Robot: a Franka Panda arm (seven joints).
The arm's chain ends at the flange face. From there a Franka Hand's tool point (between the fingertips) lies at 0.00 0.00 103.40 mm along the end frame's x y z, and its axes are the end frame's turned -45 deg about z.
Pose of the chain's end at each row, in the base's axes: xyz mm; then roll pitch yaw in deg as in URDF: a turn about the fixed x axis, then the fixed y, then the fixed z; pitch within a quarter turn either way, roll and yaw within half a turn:
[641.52, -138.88, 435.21, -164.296, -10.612, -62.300]
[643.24, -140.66, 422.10, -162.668, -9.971, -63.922]
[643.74, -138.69, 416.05, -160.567, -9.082, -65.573]
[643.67, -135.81, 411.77, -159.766, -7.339, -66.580]
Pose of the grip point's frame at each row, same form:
[674.82, -142.10, 337.37, -176.498, -18.562, -16.405]
[678.42, -142.47, 324.89, -174.832, -19.263, -18.276]
[681.43, -138.48, 319.76, -172.615, -20.116, -20.326]
[681.41, -132.97, 315.55, -170.710, -19.444, -21.864]

